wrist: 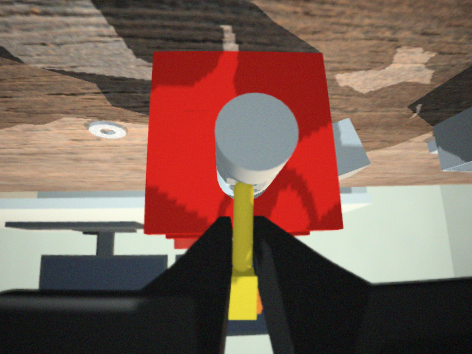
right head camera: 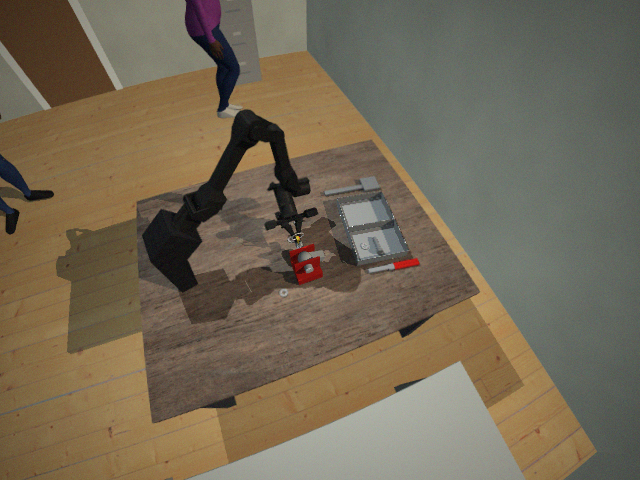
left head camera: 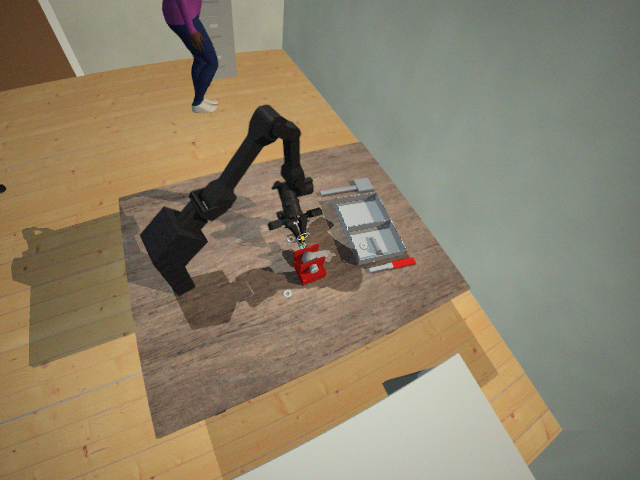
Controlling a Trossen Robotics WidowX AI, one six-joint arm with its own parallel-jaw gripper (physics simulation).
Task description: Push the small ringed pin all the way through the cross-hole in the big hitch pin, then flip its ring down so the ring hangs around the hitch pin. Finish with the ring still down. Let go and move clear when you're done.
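Places are measured from the arm's base along level axes (x ahead, y left, z up), in centimetres.
Where they show: gripper, fingertip midpoint: (wrist: pixel 240 227) (right head camera: pixel 298 242) (left head camera: pixel 302 242); arm's base at its link origin: (right head camera: pixel 182 225) (left head camera: pixel 186 224).
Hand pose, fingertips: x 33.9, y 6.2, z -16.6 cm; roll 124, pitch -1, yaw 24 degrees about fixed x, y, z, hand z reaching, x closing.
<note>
Each offset is from my fingertips to the top centre of the thing. "pt": to the spot under its first point.
The grey hitch pin (left head camera: pixel 308 256) (right head camera: pixel 303 256) (wrist: pixel 256 131) runs through the red bracket @(pt dx +2.0, dy -11.2, dz -5.7 cm) (left head camera: pixel 306 279) (right head camera: pixel 310 276) (wrist: pixel 185 100), its round end facing the wrist camera. My gripper (left head camera: pixel 301 235) (right head camera: pixel 297 235) (wrist: pixel 240 227) is shut on the small ringed pin, at the back of the bracket. This yellow pin @(dx -0.2, dy +0.2, dz +6.6 cm) (left head camera: pixel 302 239) (right head camera: pixel 297 238) (wrist: pixel 244 205) has its tip at the side of the hitch pin, just behind the round end; how deep it sits in the cross-hole is hidden. Its thin ring shows around the fingertips in the head views, too small to tell its tilt.
A grey two-part tray @(dx +27.2, dy +14.1, dz -5.1 cm) (left head camera: pixel 355 252) (right head camera: pixel 354 252) stands right of the bracket. A red-handled tool @(dx +35.6, dy -2.7, dz -8.2 cm) (left head camera: pixel 404 264) (right head camera: pixel 407 264) lies in front of it, a grey mallet @(dx +19.8, dy +35.3, dz -7.7 cm) (left head camera: pixel 363 185) (right head camera: pixel 369 183) behind it. A washer @(dx -4.2, dy -15.4, dz -9.0 cm) (left head camera: pixel 287 293) (right head camera: pixel 283 292) (wrist: pixel 107 130) lies near the bracket.
</note>
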